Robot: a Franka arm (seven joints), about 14 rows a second.
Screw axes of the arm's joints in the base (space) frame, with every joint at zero. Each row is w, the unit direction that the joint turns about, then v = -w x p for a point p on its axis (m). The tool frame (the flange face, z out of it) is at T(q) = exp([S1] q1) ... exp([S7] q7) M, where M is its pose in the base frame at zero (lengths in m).
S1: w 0 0 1 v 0 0 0
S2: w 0 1 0 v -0.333 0 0
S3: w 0 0 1 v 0 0 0
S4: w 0 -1 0 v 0.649 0 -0.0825
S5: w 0 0 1 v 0 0 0
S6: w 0 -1 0 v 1.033 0 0
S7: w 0 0 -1 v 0 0.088 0
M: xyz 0.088 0 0.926 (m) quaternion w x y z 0 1 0 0
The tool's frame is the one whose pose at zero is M.
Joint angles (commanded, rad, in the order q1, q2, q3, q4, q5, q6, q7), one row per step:
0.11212, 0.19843, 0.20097, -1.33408, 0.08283, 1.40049, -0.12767
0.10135, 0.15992, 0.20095, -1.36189, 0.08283, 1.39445, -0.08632
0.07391, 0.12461, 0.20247, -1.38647, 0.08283, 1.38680, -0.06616
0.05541, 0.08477, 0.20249, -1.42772, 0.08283, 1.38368, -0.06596
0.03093, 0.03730, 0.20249, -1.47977, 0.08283, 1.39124, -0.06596
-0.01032, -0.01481, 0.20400, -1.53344, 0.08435, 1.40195, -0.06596
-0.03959, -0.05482, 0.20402, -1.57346, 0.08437, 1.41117, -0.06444
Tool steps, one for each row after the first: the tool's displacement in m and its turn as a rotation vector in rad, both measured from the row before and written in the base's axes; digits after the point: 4 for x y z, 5 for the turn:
-0.0101, -0.0071, 0.0092, -0.01247, -0.00302, -0.04982
-0.0071, -0.0153, 0.0083, -0.00885, -0.00290, -0.04427
-0.0098, -0.0107, 0.0032, -0.00913, 0.00304, -0.01749
-0.0105, -0.0134, 0.0027, -0.00873, -0.00423, -0.02456
-0.0103, -0.0208, 0.0039, -0.00703, -0.00975, -0.04045
-0.0086, -0.0149, 0.0030, -0.00662, -0.00957, -0.03175

